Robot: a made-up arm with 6 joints.
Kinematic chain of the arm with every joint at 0, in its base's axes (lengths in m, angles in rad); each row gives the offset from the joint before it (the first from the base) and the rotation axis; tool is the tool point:
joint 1: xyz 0 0 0.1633 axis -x
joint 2: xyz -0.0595 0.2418 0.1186 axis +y
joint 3: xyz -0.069 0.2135 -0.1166 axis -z
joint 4: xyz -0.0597 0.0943 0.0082 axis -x
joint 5: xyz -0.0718 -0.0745 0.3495 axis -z
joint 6: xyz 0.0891 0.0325 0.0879 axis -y
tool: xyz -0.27 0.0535 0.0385
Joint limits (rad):
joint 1: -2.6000..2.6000
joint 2: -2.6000..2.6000
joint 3: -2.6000..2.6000
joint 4: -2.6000..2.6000
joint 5: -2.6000..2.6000
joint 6: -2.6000..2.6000
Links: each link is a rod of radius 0.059 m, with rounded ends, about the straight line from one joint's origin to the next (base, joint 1, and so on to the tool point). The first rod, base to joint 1, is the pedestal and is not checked.
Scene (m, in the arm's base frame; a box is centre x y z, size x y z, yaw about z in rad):
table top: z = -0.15
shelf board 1: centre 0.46 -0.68 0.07 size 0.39 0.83 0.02 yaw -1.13
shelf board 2: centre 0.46 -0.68 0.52 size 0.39 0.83 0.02 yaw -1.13
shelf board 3: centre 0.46 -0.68 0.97 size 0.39 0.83 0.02 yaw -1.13
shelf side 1: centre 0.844 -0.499 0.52 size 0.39 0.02 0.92 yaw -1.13
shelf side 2: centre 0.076 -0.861 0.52 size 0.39 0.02 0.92 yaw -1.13
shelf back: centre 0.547 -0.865 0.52 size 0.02 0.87 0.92 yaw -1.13
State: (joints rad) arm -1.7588 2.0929 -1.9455 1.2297 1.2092 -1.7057
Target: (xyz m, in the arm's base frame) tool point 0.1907 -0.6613 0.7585
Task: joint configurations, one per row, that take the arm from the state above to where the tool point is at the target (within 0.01 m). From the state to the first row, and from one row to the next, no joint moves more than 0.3 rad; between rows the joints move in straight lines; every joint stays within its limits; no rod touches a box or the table.
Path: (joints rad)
1: -1.4630 2.0666 -2.1637 1.0951 1.2032 -1.4464
2: -1.1672 2.0403 -2.3818 0.9606 1.1973 -1.1872
3: -0.8714 2.0140 -2.6000 0.8260 1.1913 -0.9279
4: -0.7686 1.8451 -2.5116 1.0035 1.1666 -1.1449
5: -0.6658 1.6761 -2.4233 1.1810 1.1418 -1.3618
6: -0.5630 1.5071 -2.3349 1.3585 1.1171 -1.5788
7: -0.8015 1.5781 -2.1477 1.3716 1.1204 -1.6146
8: -1.0400 1.6492 -1.9605 1.3846 1.1237 -1.6503

